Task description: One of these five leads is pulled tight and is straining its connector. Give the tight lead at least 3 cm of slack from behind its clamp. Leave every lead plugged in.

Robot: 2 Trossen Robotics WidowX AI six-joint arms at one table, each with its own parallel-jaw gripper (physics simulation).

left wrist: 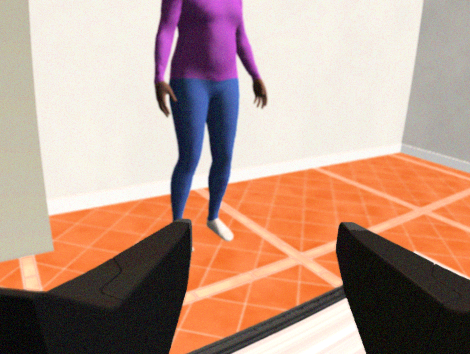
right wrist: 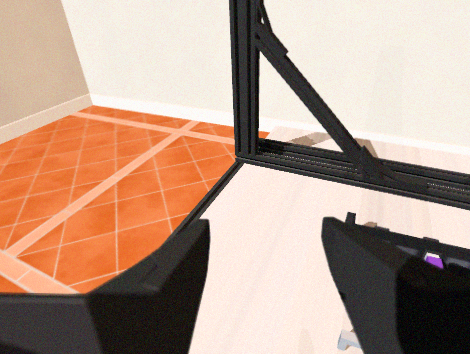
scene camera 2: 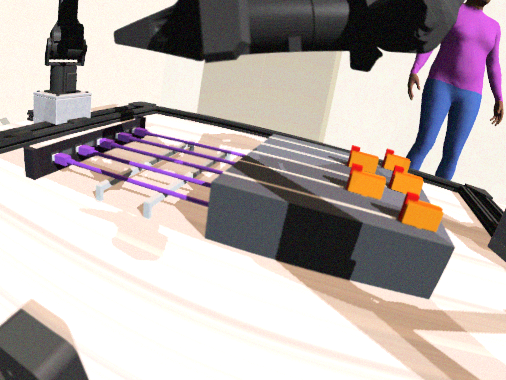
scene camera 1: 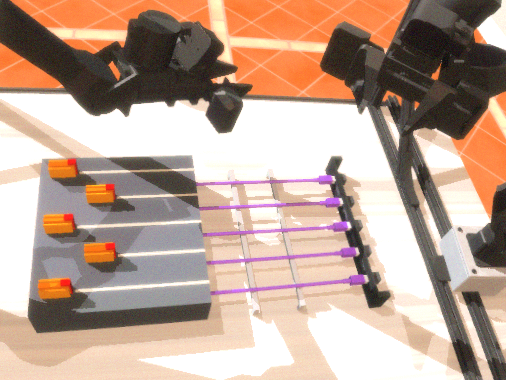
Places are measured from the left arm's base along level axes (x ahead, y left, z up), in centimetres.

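Where they show: left gripper, between the fingertips: (left wrist: 265, 234) (scene camera 1: 382, 122); right gripper, between the fingertips: (right wrist: 265, 228) (scene camera 2: 122, 39) (scene camera 1: 244, 78); left arm's base, origin of its link: (scene camera 2: 62, 92) (scene camera 1: 486, 250).
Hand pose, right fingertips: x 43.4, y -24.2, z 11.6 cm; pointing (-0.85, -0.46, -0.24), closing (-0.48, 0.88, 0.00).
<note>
Each offset is from my right fingertips to the top centre of the thing. "spot": to the spot under its first point.
Five purple leads, among them the lowest {spot: dx +0.0, dy +30.0, dz -16.8 cm} (scene camera 1: 235, 291) and topmost {spot: dx -9.1, dy +7.8, dz -16.9 cm} (scene camera 1: 280, 181), run from purple plugs at a black connector strip (scene camera 1: 376, 296) (scene camera 2: 37, 162) to a grey block (scene camera 1: 150, 270) (scene camera 2: 245, 220). Pale lines continue across it to orange clamps with red tabs, including the lowest clamp (scene camera 1: 55, 288) (scene camera 2: 421, 214) and topmost clamp {spot: dx +28.1, dy +13.0, dz -10.8 cm} (scene camera 1: 62, 169). All five leads look straight; I cannot tell which is tight. My left gripper (scene camera 1: 384, 120) (left wrist: 265, 234) is open and empty beyond the strip's upper end. My right gripper (scene camera 1: 243, 78) (scene camera 2: 120, 37) (right wrist: 265, 228) is open and empty, high beyond the leads.
Two pale rails (scene camera 1: 250, 280) (scene camera 1: 289, 245) cross under the leads between strip and block. A black frame beam (scene camera 1: 452, 310) runs along the table's right side in scene camera 1, beside a light grey arm base (scene camera 1: 457, 255) (scene camera 2: 62, 107). A person (scene camera 2: 450, 100) (left wrist: 205, 100) stands beyond the table.
</note>
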